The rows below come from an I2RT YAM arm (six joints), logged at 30 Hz.
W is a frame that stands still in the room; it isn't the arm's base.
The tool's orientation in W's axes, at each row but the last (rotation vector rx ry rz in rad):
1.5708, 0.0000, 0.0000
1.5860, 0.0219, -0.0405
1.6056, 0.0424, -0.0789
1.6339, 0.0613, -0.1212
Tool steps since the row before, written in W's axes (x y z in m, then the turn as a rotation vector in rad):
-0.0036, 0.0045, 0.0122, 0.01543, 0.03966, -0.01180
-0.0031, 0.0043, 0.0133, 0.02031, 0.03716, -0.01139
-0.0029, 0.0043, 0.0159, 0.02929, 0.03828, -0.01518
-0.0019, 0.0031, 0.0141, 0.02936, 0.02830, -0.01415
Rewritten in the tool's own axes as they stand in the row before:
-0.0036, 0.0122, -0.0045, 0.01543, -0.01180, -0.03966
-0.0037, 0.0131, -0.0045, 0.02032, -0.01116, -0.03723
-0.0042, 0.0155, -0.0048, 0.02954, -0.01429, -0.03843
-0.0036, 0.0136, -0.0039, 0.02983, -0.01259, -0.02855

